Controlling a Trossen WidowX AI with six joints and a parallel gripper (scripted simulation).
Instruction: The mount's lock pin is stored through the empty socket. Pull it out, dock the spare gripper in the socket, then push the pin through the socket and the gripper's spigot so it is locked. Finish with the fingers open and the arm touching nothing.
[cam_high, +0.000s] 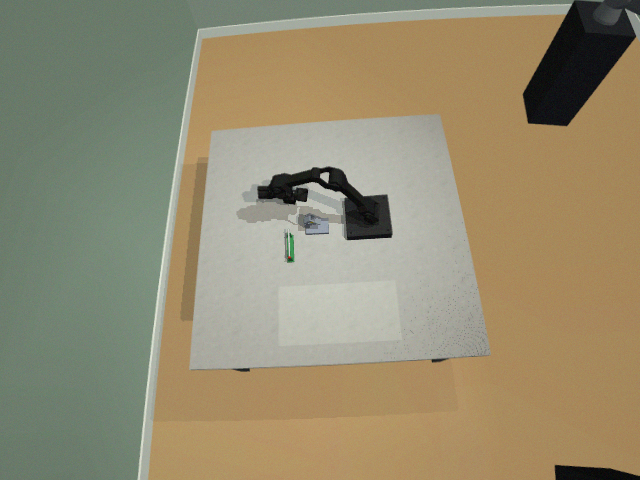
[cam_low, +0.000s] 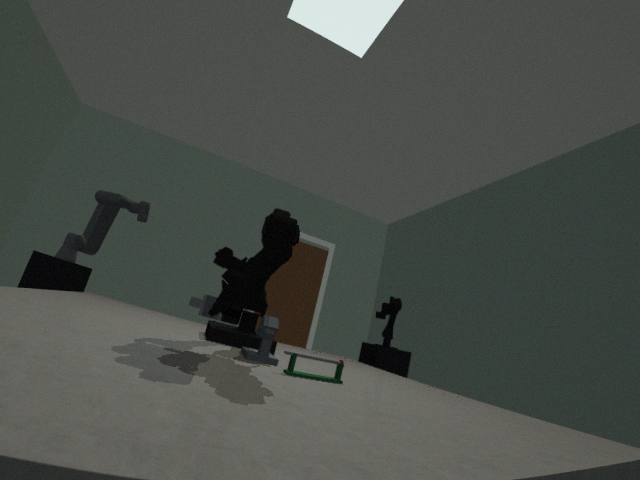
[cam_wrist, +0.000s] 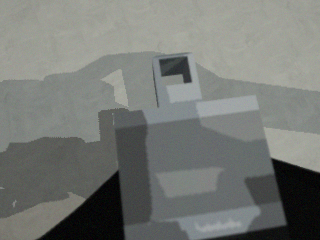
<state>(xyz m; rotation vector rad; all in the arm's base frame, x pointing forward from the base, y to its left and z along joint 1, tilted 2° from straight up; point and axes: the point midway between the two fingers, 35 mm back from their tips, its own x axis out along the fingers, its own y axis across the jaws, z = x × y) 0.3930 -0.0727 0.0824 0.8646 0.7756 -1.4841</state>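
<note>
The grey mount socket lies 14 cm to the left of my gripper tip, 11 cm behind it and 3 cm below it. The rest, counted from my gripper tip: green rack: 26 cm to the left, 6 cm below, 2 cm behind; then spare gripper: 2 cm above.
</note>
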